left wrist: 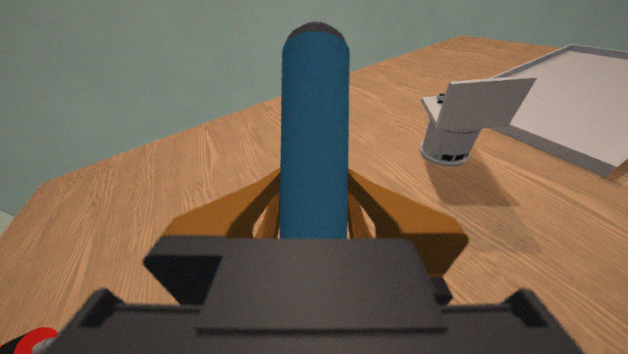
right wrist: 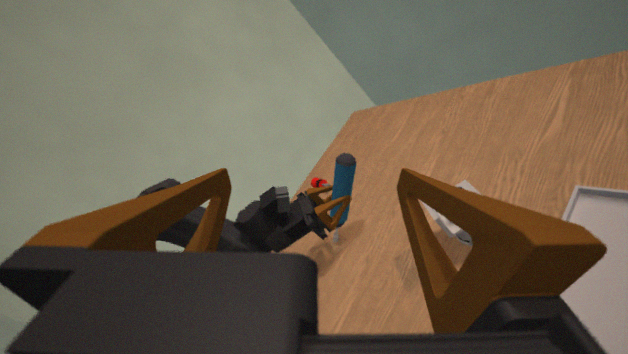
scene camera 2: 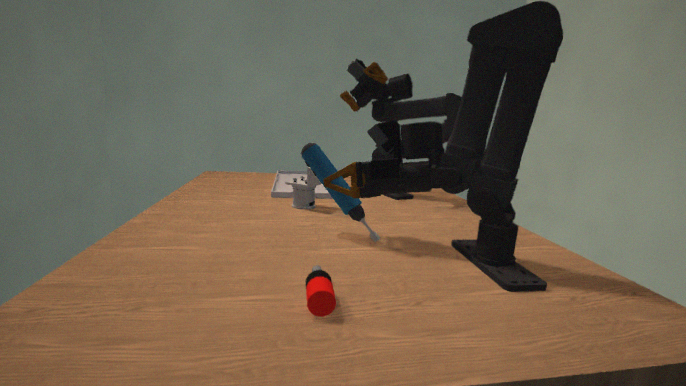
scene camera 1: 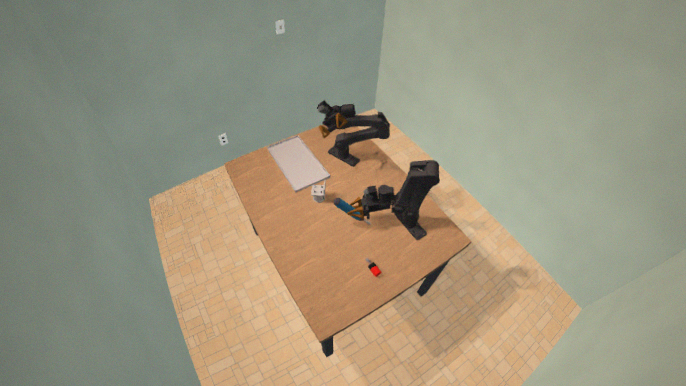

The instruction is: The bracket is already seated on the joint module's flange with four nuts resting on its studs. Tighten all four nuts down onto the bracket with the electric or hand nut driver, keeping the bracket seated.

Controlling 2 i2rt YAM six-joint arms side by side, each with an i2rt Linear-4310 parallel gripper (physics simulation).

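Frame: origin at the left arm's base, x right, y ahead, z up, level; centimetres.
Seen in the pictures: left gripper, fingertip midpoint: (left wrist: 313, 176) (right wrist: 346, 190) (scene camera 2: 327, 182) (scene camera 1: 346, 210); right gripper, fingertip midpoint: (right wrist: 314, 178) (scene camera 2: 352, 84) (scene camera 1: 330, 132); left arm's base, link origin: (scene camera 2: 492, 264) (scene camera 1: 409, 223); right arm's base, link origin: (scene camera 1: 343, 156).
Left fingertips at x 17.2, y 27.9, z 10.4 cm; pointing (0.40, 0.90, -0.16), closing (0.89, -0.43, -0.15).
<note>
Pixels of each thing's top centre, then the offset from my left fingertips to it. "spot": a spot on its surface instead. Level surfaces: height alone.
- blue electric nut driver, surface spot: (left wrist: 315, 125) (scene camera 2: 331, 162) (right wrist: 334, 182) spot: dz +4.0, dx +0.5, dy -0.6 cm
- joint module, top centre: (left wrist: 463, 101) (scene camera 2: 304, 178) (scene camera 1: 318, 188) dz -3.0, dx +20.9, dy +4.1 cm
- black hand nut driver, top centre: (scene camera 2: 319, 272) (right wrist: 318, 181) (scene camera 1: 372, 264) dz -7.0, dx -27.4, dy +3.1 cm
- table, surface height: dz -10.4 cm
- shallow grey tray, top centre: (left wrist: 585, 82) (scene camera 2: 306, 180) (scene camera 1: 296, 160) dz -8.8, dx +51.6, dy +2.5 cm
My left gripper (scene camera 1: 353, 207) (scene camera 2: 336, 183) (left wrist: 313, 176) is shut on the blue electric nut driver (scene camera 1: 342, 204) (scene camera 2: 322, 162) (left wrist: 315, 125) (right wrist: 344, 180). The driver is tilted, its bit (scene camera 2: 371, 231) pointing down and right in scene camera 2, low over the table; contact is unclear. The white bracket (scene camera 1: 318, 189) (left wrist: 485, 102) sits on the joint module (scene camera 1: 319, 199) (scene camera 2: 303, 197) (left wrist: 450, 145), apart from the driver. Small dark nuts (scene camera 2: 301, 179) show on top; how tight they are is unclear. My right gripper is open and empty, raised beyond the module.
A red and black hand nut driver (scene camera 1: 374, 269) (scene camera 2: 320, 295) (right wrist: 318, 182) lies on the table (scene camera 1: 295, 250). A shallow grey tray (scene camera 1: 300, 162) (left wrist: 575, 100) (right wrist: 600, 250) lies beside the joint module. The left arm (scene camera 1: 415, 195) (scene camera 2: 510, 100) stands at the right in scene camera 2.
</note>
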